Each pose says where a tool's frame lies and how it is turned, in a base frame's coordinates. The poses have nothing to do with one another.
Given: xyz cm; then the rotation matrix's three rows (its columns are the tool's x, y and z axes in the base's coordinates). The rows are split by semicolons.
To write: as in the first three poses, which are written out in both.
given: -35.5 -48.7 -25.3; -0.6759 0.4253 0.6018; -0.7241 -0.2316 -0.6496; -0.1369 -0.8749 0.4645
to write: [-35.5 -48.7 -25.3 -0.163 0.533 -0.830 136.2]
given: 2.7 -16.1 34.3; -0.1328 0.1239 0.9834; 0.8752 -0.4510 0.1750; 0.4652 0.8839 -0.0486
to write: [2.7 -16.1 34.3 0.613 0.448 0.650 144.7]
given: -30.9 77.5 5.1; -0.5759 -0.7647 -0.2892; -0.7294 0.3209 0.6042; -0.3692 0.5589 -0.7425
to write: [-30.9 77.5 5.1 -0.460 0.813 0.358 177.2]
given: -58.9 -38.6 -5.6; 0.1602 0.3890 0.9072; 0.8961 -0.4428 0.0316; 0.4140 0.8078 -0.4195
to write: [-58.9 -38.6 -5.6 0.739 0.470 0.483 148.3]
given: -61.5 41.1 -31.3; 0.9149 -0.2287 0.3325; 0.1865 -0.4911 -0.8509; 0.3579 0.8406 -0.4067
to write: [-61.5 41.1 -31.3 0.971 -0.015 0.238 119.4]
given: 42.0 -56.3 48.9; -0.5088 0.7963 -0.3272; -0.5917 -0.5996 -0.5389; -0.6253 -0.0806 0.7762
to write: [42.0 -56.3 48.9 0.307 0.200 -0.930 131.8]
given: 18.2 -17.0 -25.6; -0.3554 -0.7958 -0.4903; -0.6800 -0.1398 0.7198; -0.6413 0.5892 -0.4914
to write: [18.2 -17.0 -25.6 -0.566 0.654 0.502 173.4]
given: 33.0 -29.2 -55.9; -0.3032 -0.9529 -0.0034; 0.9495 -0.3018 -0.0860; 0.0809 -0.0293 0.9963
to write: [33.0 -29.2 -55.9 0.030 -0.044 0.999 107.7]
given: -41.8 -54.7 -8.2; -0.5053 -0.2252 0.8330; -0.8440 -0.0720 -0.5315; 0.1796 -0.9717 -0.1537
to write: [-41.8 -54.7 -8.2 -0.439 0.652 -0.618 149.9]
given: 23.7 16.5 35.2; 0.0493 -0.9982 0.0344; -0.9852 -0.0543 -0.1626; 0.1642 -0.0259 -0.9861
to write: [23.7 16.5 35.2 0.724 -0.687 0.069 174.6]
